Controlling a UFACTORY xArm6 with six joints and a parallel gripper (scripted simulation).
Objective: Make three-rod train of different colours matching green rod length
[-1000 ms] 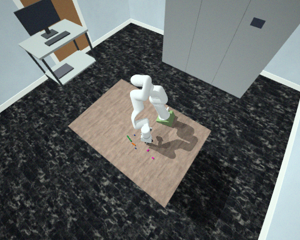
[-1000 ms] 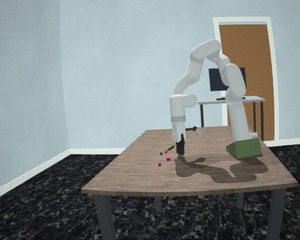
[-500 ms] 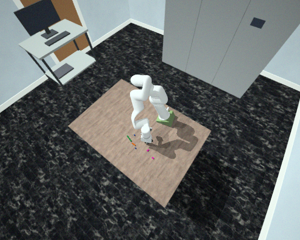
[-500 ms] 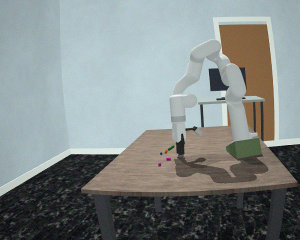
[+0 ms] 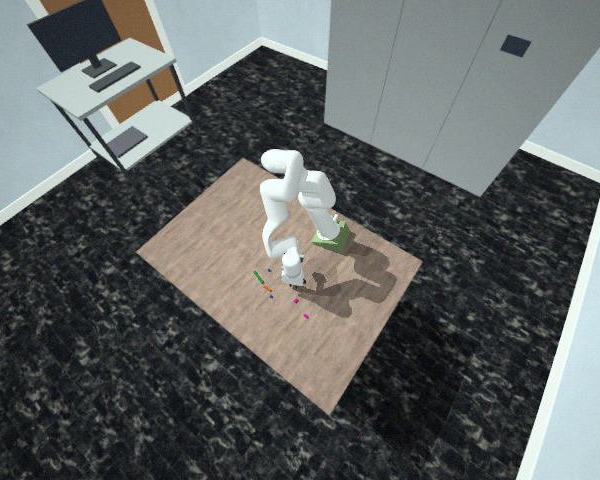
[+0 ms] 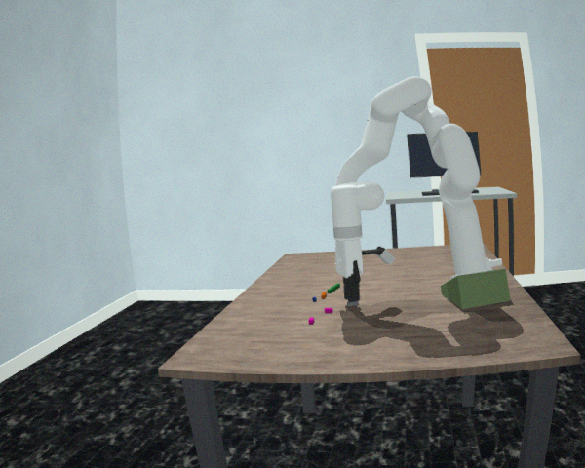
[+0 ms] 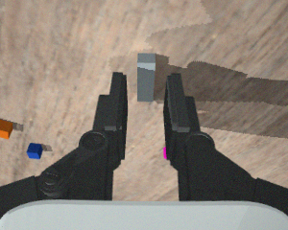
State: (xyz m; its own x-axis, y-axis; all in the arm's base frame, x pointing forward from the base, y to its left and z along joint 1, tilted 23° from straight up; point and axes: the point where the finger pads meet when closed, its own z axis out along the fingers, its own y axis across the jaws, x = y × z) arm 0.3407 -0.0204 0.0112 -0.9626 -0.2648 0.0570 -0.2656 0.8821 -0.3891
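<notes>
The grey rod is 3 cm below my hand. From my hand the other things lie so: green rod 18 cm to the right, 5 cm ahead, 3 cm below; orange rod 11 cm to the right, 8 cm ahead, 3 cm below.
</notes>
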